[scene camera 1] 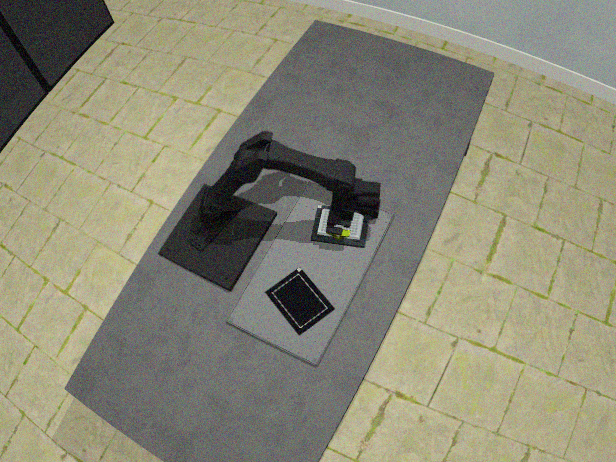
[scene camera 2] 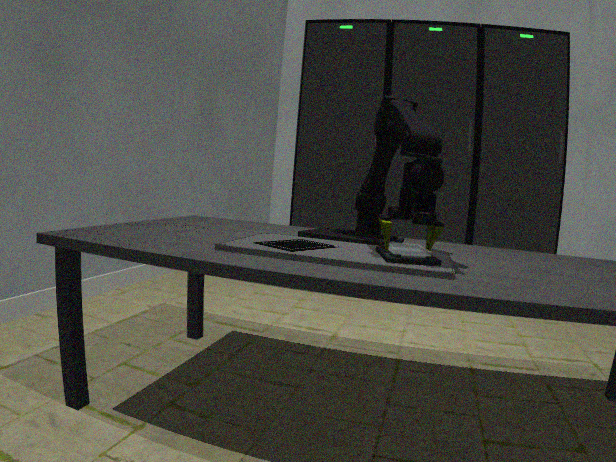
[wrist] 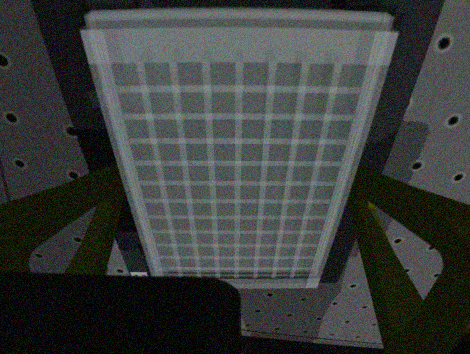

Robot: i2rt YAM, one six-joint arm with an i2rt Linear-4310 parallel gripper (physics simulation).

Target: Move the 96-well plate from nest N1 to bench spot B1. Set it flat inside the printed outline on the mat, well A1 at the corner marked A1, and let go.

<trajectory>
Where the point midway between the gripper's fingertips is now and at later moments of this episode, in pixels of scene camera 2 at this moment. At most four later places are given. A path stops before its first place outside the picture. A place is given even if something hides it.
The gripper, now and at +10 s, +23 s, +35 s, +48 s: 406, 253; 408, 240; 290, 238; 281, 228; 303, 210
</trajectory>
